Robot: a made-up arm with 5 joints. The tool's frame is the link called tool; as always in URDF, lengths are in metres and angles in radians. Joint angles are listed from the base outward. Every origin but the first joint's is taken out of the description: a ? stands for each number. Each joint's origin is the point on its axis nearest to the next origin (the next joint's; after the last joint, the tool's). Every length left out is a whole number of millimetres.
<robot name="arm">
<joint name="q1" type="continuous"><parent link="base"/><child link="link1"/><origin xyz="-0.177 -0.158 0.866" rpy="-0.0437 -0.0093 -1.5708"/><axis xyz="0 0 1"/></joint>
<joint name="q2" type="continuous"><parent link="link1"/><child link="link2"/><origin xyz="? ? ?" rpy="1.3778 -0.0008 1.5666"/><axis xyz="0 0 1"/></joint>
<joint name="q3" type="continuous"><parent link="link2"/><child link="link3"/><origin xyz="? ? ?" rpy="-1.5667 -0.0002 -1.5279"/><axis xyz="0 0 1"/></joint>
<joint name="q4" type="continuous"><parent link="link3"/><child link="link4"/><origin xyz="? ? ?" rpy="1.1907 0.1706 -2.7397"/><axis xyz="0 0 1"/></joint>
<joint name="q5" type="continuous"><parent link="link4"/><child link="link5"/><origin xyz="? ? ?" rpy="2.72 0.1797 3.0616"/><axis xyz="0 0 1"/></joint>
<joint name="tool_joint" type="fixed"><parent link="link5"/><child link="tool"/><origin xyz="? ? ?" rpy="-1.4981 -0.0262 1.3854"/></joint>
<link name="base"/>
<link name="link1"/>
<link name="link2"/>
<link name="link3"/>
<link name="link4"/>
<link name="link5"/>
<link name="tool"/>
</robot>
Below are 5 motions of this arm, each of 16 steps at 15 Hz.
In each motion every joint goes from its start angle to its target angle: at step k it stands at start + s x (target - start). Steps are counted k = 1, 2, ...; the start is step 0. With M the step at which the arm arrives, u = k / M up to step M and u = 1 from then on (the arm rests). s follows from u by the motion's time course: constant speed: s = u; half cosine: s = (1 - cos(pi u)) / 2; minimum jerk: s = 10 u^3 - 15 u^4 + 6 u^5.
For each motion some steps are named. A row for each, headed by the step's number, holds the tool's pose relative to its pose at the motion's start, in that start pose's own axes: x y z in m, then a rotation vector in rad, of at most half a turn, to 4 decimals.
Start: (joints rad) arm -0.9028 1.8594 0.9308 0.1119 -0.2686
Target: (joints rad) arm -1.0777 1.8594 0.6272 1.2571 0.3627
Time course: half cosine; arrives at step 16
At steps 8, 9, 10, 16:
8: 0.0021 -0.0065 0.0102 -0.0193 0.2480 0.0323
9: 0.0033 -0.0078 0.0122 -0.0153 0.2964 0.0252
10: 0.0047 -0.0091 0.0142 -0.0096 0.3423 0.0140
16: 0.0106 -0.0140 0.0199 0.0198 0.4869 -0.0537

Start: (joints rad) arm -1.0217 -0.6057 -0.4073 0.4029 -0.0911
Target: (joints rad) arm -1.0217 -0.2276 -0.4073 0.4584 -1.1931
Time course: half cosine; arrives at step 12
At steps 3, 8, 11, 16:
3: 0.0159 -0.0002 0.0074 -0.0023 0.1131 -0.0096
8: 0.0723 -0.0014 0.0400 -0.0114 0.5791 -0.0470
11: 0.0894 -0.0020 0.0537 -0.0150 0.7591 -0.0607
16: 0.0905 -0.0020 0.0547 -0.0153 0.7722 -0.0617

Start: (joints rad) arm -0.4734 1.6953 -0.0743 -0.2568 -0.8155
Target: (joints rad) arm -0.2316 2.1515 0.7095 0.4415 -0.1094
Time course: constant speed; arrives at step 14
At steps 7, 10, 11, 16:
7: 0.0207 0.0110 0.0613 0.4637 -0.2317 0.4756
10: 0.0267 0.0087 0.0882 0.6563 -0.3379 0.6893
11: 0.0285 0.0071 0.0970 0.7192 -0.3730 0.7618
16: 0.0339 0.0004 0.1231 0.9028 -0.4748 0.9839

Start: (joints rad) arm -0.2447 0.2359 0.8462 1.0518 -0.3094
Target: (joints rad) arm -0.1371 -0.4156 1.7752 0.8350 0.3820
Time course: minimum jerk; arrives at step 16
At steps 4, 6, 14, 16:
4: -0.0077 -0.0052 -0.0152 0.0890 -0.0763 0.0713
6: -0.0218 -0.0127 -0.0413 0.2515 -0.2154 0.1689
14: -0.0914 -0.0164 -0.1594 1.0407 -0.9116 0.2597
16: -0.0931 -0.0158 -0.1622 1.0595 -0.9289 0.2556

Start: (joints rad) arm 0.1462 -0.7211 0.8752 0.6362 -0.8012
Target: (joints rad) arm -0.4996 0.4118 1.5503 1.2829 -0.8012
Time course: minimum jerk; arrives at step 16
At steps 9, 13, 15, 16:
9: 0.0383 0.1305 0.1275 -0.6214 -0.0105 0.6575
13: -0.0013 0.2088 0.1654 -1.0904 0.0533 0.7389
15: -0.0088 0.2193 0.1678 -1.1567 0.0673 0.7311
16: -0.0092 0.2198 0.1679 -1.1599 0.0680 0.7306

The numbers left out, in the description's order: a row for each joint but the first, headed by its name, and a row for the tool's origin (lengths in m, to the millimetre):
q2: 0.003 -0.192 0
q3: 0.075 -0.25 0
q4: 0.023 0.001 0
q5: -0.003 -0.025 0
tool: -0.032 0.022 0

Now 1 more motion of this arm.
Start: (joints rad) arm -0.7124 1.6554 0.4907 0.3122 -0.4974
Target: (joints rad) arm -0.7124 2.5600 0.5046 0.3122 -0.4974
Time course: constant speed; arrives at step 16
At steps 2, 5, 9, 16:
2: 0.0149 0.0081 0.0248 -0.0584 -0.0746 0.0617
5: 0.0327 0.0246 0.0627 -0.1462 -0.1863 0.1544
9: 0.0470 0.0539 0.1130 -0.2637 -0.3347 0.2783
16: 0.0447 0.1207 0.1932 -0.4706 -0.5929 0.4956

